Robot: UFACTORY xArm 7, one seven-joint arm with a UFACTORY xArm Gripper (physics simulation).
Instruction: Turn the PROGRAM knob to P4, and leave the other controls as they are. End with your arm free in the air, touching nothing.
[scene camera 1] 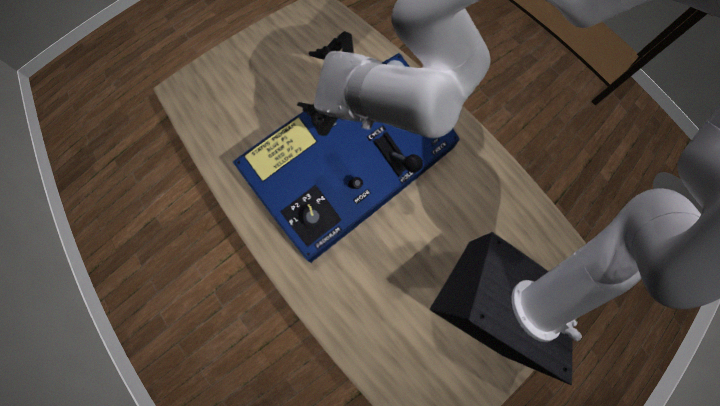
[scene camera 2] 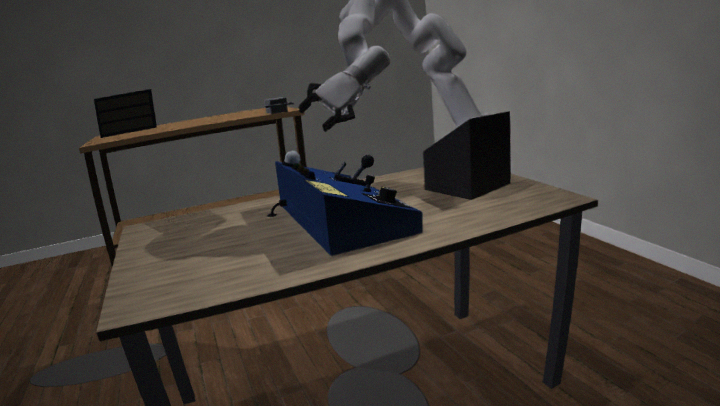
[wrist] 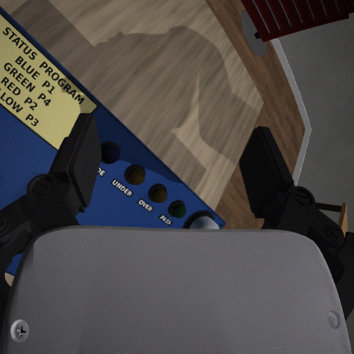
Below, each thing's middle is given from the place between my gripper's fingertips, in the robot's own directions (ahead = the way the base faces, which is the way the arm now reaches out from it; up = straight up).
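Blue console (scene camera 1: 294, 166): my hand is 40 mm to the left of it, 60 mm beyond it and 210 mm above it.
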